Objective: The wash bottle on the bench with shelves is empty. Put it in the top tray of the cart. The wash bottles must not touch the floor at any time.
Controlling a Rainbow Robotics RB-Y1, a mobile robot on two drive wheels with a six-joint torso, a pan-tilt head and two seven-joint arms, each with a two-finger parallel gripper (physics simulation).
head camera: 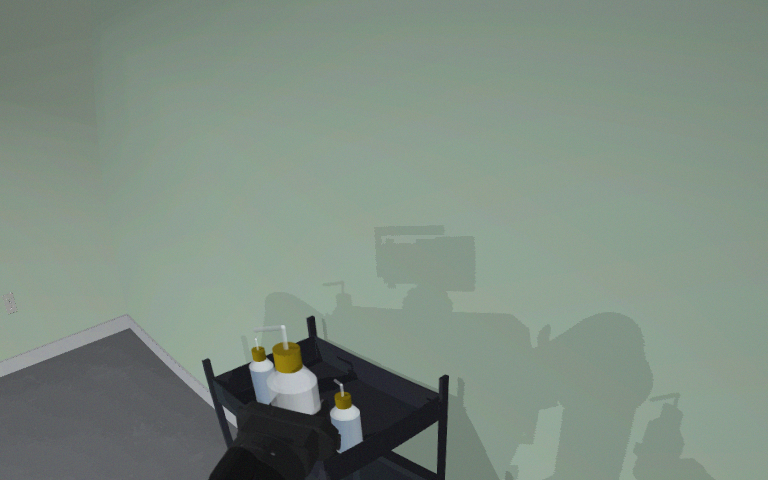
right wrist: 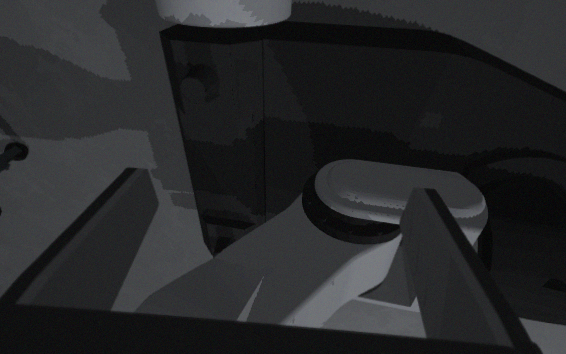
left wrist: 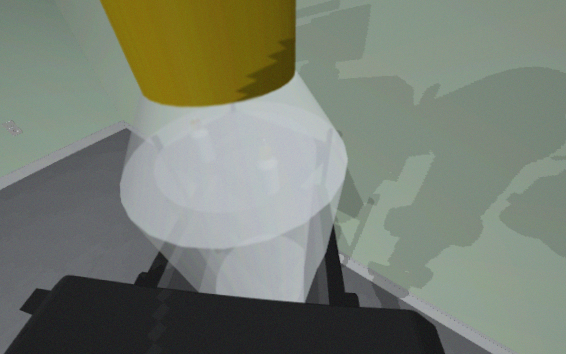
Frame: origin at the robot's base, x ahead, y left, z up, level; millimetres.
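Seen in the pictures: left gripper, fingertip midpoint: (head camera: pixel 304 401) (left wrist: pixel 265 191); right gripper, fingertip midpoint: (right wrist: pixel 278 195).
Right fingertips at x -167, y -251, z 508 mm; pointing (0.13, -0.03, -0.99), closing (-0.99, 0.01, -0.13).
Offsets run from my right fingertips to a thing's top centre. "spot": to the spot under its first point. Level surfaces: height alone.
The empty wash bottle @[dz +658, dx +605, dy +399 mm] (head camera: pixel 293 391) (left wrist: pixel 232 175), clear with a yellow cap and bent spout, is upright in my left gripper (head camera: pixel 291 408) (left wrist: pixel 244 265), which is shut on it. In the head camera it overlaps the near-left side of the cart's top tray @[dz +155 mm] (head camera: pixel 389 399); its base is hidden behind the gripper. Two bluish wash bottles with yellow caps are in that tray: one bottle @[dz +329, dx +1177, dy +608 mm] (head camera: pixel 262 380) at the left and another bottle @[dz +329, dx +995, dy +398 mm] (head camera: pixel 346 425) at the near edge, right of the gripper. My right gripper (right wrist: pixel 278 195) is open and empty. The bench with shelves does not show.
The black cart's right corner post @[spot: dz +160, dx +1083, dy +194 mm] (head camera: pixel 443 418) rises above the tray, close to the green wall (head camera: pixel 538 169). Grey floor @[dz -507 mm] (head camera: pixel 84 407) lies at the left. The robot's shadow falls on the wall. Pale rounded parts @[spot: dz -221, dx -110, dy +152 mm] (right wrist: pixel 400 185) and a dark panel (right wrist: pixel 225 120) show beyond the right fingers.
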